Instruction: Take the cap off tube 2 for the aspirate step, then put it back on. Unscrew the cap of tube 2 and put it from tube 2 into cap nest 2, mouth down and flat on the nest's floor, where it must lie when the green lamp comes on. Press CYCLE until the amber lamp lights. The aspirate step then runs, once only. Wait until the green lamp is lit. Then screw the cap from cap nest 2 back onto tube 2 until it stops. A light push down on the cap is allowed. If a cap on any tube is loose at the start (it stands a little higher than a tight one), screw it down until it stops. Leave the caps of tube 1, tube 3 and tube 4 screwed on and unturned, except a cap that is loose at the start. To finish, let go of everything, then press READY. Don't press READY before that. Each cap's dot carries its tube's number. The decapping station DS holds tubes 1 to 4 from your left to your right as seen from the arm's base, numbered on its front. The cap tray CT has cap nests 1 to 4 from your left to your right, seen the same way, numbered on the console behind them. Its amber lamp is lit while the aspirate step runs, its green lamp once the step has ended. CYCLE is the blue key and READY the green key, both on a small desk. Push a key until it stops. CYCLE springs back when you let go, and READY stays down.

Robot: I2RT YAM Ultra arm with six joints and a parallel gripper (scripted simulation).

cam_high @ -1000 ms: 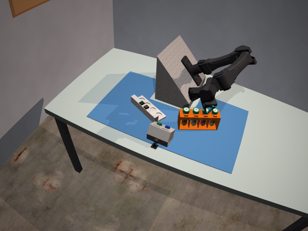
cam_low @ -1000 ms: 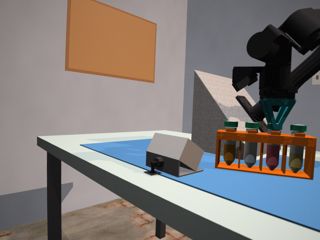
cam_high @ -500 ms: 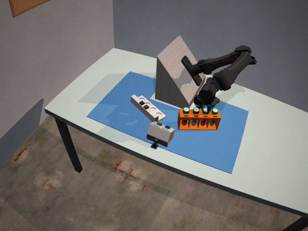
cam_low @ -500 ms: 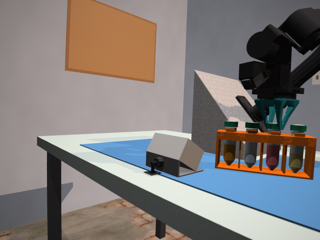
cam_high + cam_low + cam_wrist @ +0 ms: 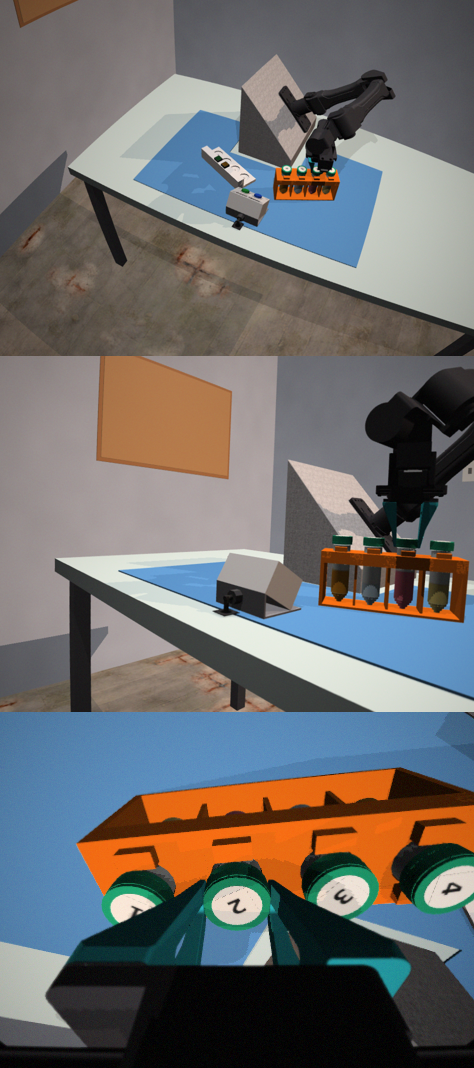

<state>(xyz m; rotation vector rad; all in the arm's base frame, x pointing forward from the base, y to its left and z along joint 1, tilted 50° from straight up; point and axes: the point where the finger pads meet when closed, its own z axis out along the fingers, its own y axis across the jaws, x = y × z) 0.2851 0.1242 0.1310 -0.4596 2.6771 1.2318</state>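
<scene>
Right now my hand is right at the cap 2. Round my hand: cap 3: 5 cm to the right, 2 cm ahead; then cap 4: 9 cm to the right, 5 cm ahead; then cap 1: 5 cm to the left, 2 cm behind.
</scene>
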